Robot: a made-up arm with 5 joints.
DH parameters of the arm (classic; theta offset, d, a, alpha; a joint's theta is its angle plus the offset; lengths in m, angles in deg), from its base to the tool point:
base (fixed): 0 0 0 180
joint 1: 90 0.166 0.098 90
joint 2: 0 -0.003 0.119 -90
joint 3: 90 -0.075 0.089 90
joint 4: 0 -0.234 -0.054 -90
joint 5: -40.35 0 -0.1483 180
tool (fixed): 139.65 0.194 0 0
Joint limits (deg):
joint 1: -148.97..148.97
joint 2: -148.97..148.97
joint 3: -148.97..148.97
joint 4: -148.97..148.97
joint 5: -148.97..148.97
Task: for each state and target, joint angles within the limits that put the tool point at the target. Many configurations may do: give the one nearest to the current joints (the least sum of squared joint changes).
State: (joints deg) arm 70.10 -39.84 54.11 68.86 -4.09
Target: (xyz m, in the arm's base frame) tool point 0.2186 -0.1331 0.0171
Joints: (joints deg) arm 100.30 -26.95 56.39 75.64 28.22
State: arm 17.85 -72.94 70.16 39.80 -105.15
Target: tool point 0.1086 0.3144 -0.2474
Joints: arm -36.59 -67.29 72.47 28.10 -84.02
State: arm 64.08 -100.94 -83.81 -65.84 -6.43
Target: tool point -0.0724 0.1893 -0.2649
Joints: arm 66.07 -72.34 -75.94 -44.29 32.90
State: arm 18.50 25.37 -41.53 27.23 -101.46
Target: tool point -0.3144 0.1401 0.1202
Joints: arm 43.48 27.85 -32.30 17.28 -70.15
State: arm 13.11 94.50 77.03 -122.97 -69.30
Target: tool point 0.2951 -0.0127 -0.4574
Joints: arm 4.16 108.31 107.64 -128.87 -92.83
